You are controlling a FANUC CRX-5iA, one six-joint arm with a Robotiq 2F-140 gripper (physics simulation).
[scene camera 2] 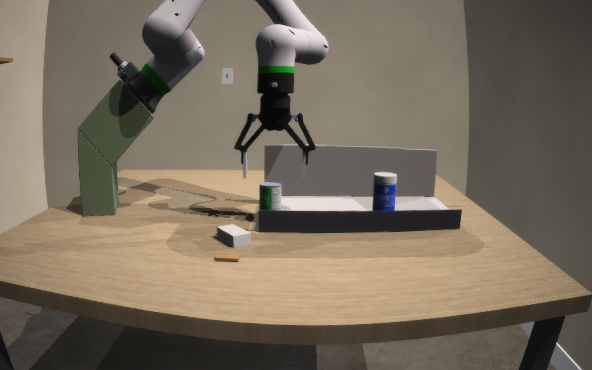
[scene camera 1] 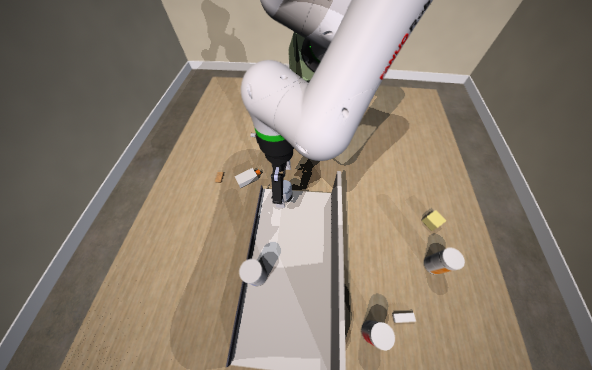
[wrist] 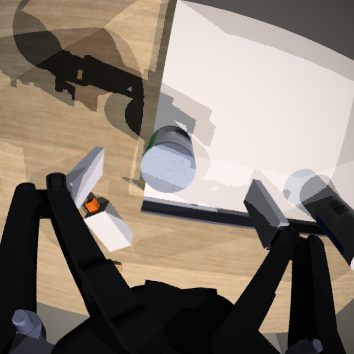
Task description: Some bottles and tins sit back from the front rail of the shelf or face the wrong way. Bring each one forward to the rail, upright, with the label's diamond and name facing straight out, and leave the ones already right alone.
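Places are measured from the arm's base along level axes (x ahead, y left, z up), in millimetres.
Pixels of known places: gripper, fingertip midpoint: [scene camera 2: 274,177] [scene camera 1: 283,186] [wrist: 177,175]; arm's base, link origin: [scene camera 2: 137,97] [scene camera 1: 322,51].
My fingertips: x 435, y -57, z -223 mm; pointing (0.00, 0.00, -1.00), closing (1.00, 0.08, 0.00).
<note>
For each thing: its middle in the pictures, then the offset to it from my fingertips. "*": a spot on its surface instead.
- white tin, body centre: [wrist: 169,156] [scene camera 2: 270,197] [scene camera 1: 284,191] dx -9, dy -3, dz -51 mm
- dark front rail, body centre: [wrist: 297,221] [scene camera 2: 369,223] [scene camera 1: 249,260] dx +240, dy -68, dz -92 mm
- blue bottle, body centre: [wrist: 346,229] [scene camera 2: 384,195] [scene camera 1: 254,273] dx +279, dy -27, dz -32 mm
- shelf's tall back panel, surface spot: [scene camera 1: 341,260] * dx +217, dy +200, dz +62 mm
- red-labelled container, body centre: [scene camera 1: 376,333] dx +361, dy +328, dz -65 mm
- yellow block, body centre: [scene camera 1: 433,220] dx -11, dy +537, dz -96 mm
- white block, body centre: [scene camera 1: 403,317] dx +310, dy +420, dz -109 mm
- white box, body centre: [wrist: 105,222] [scene camera 2: 231,234] [scene camera 1: 248,176] dx -75, dy -171, dz -101 mm
A green and white tin [scene camera 1: 288,191] [scene camera 2: 270,197] [wrist: 168,168] stands upright at the left end of the shelf, close behind the dark front rail [scene camera 2: 360,221] [wrist: 200,212]. In scene camera 2 its green side and a white panel with small print face out; no diamond shows. A blue bottle [scene camera 1: 251,272] [scene camera 2: 384,196] [wrist: 336,220] with a white cap stands upright at the rail, its diamond and name facing out. My gripper [scene camera 2: 274,175] [wrist: 177,175] is wide open and empty above the tin, one finger to each side, fingertips higher than its lid.
Behind the shelf's tall back panel [scene camera 1: 341,260] [scene camera 2: 350,172] stand a red-labelled container [scene camera 1: 382,336] and an orange-labelled one [scene camera 1: 452,259], with a yellow block [scene camera 1: 434,220] and a white block [scene camera 1: 404,317]. A white box [scene camera 1: 246,177] [scene camera 2: 233,235] [wrist: 109,231] lies near the shelf's left end.
</note>
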